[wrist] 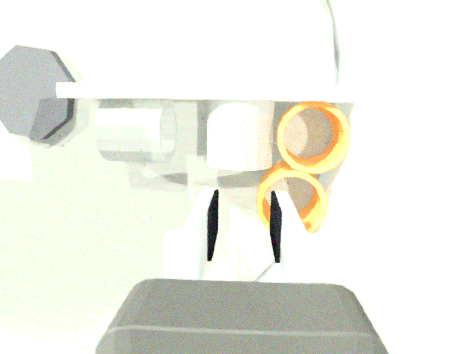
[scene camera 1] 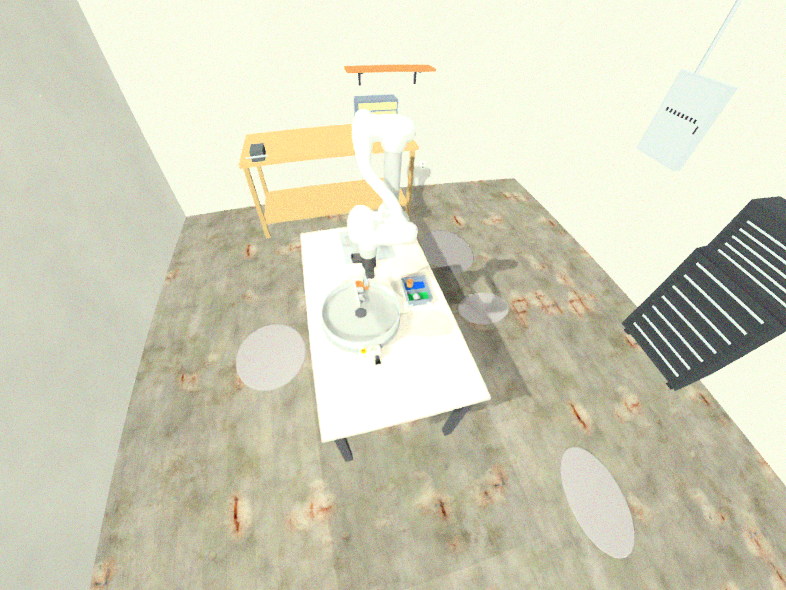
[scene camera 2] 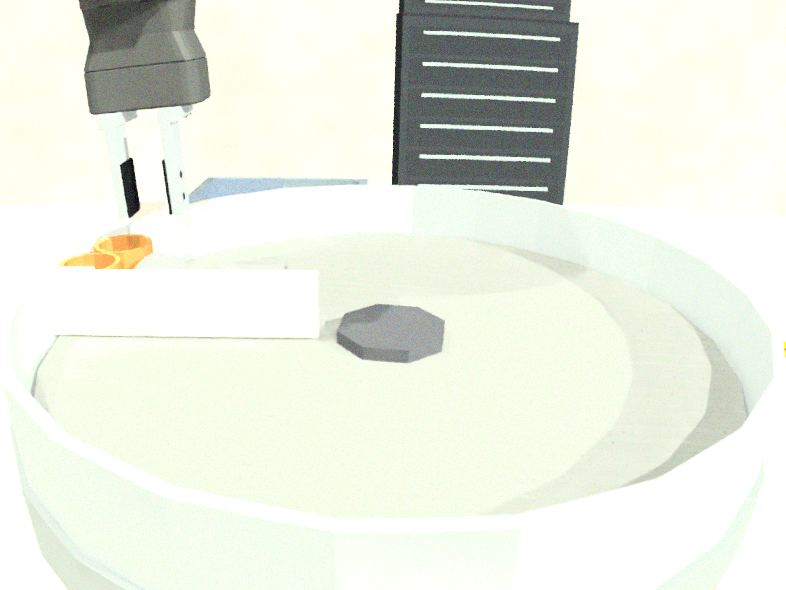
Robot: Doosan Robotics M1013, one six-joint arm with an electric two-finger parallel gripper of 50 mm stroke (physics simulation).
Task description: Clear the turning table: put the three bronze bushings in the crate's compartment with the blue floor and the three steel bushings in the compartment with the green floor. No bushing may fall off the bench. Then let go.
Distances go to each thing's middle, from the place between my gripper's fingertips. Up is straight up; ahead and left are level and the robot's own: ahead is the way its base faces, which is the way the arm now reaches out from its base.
Labels:
Now: the turning table (scene camera 2: 444, 382) 170 mm ahead of my hand, 90 mm to the right of it and 60 mm below it. Round my hand: crate (scene camera 2: 213, 187) 100 mm ahead, 280 mm to the left, 90 mm below.

